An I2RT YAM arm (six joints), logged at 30 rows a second.
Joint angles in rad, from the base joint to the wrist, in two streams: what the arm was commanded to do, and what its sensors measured. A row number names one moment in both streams.
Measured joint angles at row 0:
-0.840 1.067 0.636 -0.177 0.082 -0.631
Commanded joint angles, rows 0 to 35:
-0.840 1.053 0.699 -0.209 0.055 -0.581
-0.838 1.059 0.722 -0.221 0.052 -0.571
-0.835 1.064 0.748 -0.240 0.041 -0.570
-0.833 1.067 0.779 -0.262 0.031 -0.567
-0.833 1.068 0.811 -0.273 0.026 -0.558
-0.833 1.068 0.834 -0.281 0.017 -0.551
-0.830 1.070 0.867 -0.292 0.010 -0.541
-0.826 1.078 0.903 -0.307 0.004 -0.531
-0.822 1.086 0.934 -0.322 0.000 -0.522
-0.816 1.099 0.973 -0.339 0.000 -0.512
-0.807 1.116 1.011 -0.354 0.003 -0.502
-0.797 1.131 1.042 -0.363 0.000 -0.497
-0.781 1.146 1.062 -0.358 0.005 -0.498
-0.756 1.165 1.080 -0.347 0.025 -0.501
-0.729 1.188 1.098 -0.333 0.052 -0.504
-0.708 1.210 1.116 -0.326 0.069 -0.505
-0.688 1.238 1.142 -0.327 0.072 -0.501
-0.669 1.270 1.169 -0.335 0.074 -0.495
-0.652 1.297 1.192 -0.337 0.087 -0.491
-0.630 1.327 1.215 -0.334 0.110 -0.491
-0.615 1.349 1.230 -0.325 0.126 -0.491
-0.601 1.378 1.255 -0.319 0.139 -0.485
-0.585 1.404 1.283 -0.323 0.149 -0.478
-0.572 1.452 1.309 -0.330 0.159 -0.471
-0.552 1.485 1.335 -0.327 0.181 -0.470
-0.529 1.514 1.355 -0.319 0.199 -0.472
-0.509 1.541 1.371 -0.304 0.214 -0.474
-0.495 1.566 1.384 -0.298 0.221 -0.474
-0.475 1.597 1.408 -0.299 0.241 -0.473
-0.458 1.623 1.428 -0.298 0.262 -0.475
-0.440 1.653 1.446 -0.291 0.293 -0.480
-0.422 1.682 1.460 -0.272 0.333 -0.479
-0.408 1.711 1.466 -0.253 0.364 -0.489
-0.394 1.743 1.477 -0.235 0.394 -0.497
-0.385 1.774 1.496 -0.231 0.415 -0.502
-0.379 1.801 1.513 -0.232 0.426 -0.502
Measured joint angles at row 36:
-0.409 1.753 1.450 -0.322 0.325 -0.496
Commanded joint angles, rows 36 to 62:
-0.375 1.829 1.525 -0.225 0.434 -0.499
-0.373 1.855 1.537 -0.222 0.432 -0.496
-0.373 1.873 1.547 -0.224 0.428 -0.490
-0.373 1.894 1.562 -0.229 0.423 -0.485
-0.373 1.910 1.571 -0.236 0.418 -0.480
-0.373 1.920 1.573 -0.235 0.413 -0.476
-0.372 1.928 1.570 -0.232 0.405 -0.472
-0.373 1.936 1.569 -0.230 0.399 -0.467
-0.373 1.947 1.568 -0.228 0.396 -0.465
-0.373 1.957 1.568 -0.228 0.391 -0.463
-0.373 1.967 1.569 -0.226 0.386 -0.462
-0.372 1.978 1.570 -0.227 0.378 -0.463
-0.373 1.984 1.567 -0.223 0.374 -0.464
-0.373 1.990 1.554 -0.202 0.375 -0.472
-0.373 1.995 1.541 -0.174 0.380 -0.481
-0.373 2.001 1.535 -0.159 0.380 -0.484
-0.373 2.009 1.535 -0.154 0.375 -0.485
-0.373 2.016 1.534 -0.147 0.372 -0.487
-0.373 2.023 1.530 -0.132 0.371 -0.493
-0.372 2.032 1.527 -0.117 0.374 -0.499
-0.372 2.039 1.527 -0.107 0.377 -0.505
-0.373 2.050 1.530 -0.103 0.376 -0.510
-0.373 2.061 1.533 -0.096 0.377 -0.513
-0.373 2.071 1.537 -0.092 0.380 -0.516
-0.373 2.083 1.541 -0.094 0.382 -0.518
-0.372 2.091 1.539 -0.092 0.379 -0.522
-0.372 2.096 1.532 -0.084 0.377 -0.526
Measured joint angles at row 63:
-0.374 2.085 1.523 -0.168 0.378 -0.505
